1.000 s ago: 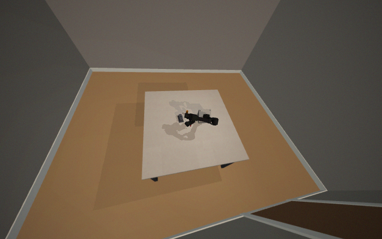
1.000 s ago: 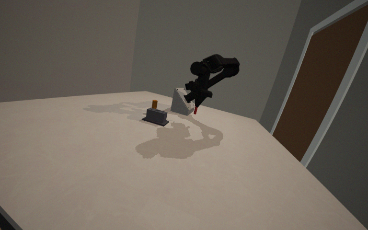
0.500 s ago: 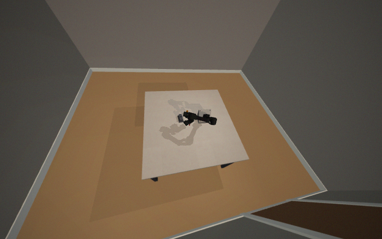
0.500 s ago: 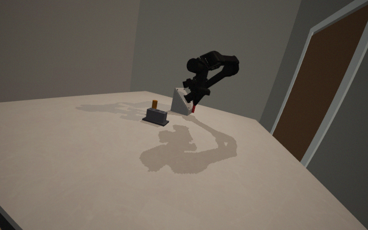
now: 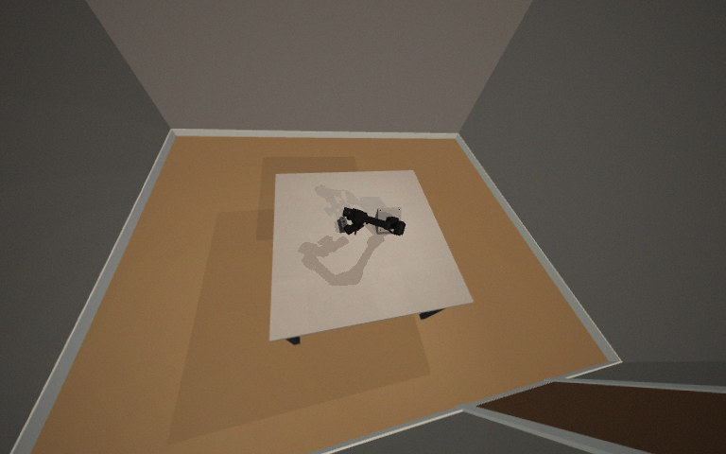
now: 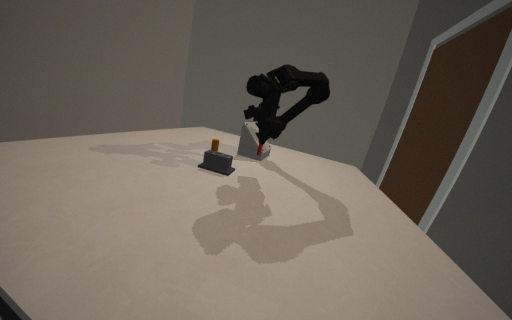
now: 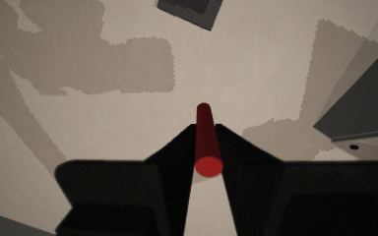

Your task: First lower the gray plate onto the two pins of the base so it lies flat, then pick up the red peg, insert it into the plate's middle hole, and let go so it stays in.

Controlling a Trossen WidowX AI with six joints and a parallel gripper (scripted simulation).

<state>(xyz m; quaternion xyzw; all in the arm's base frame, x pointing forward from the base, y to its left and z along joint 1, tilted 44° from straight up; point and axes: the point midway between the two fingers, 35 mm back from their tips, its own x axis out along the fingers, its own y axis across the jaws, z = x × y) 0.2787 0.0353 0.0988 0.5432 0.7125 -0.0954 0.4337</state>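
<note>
Now: the gray plate 13 cm to the right of my gripper tip, 7 cm below it and 7 cm ahead of it. Also, from my gripper tip: orange peg (21 cm to the right, 8 cm below, 3 cm behind); dark base (13 cm to the right, 11 cm below, 7 cm ahead); red peg (right at my gripper tip).
</note>
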